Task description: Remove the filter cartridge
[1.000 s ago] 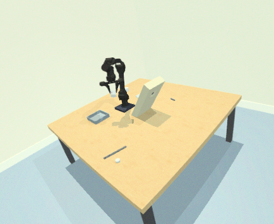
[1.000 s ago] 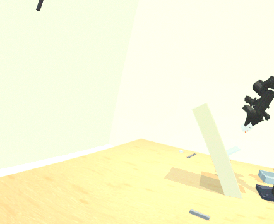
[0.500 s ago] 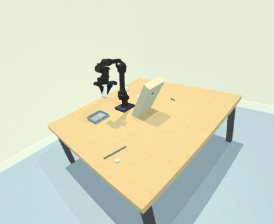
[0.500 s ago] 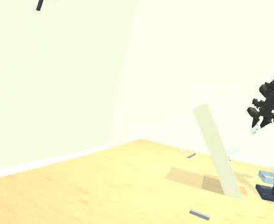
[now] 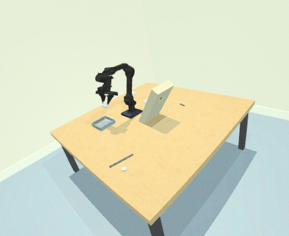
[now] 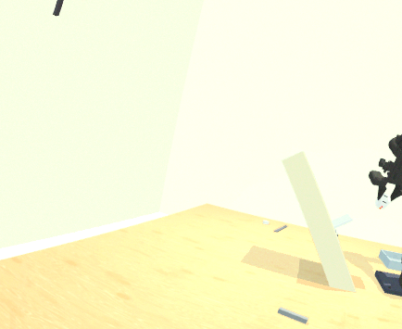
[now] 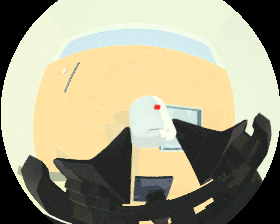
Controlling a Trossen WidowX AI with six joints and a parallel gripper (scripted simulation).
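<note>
Right now the grey-blue tray is 21 cm below my gripper tip, 13 cm behind it and 2 cm to the right of it. Round my gripper tip: short grey bar 62 cm to the left, 22 cm below, 18 cm ahead; then cream service panel 31 cm to the left, 20 cm ahead, 7 cm below; then round white filter cartridge right at my gripper tip.
</note>
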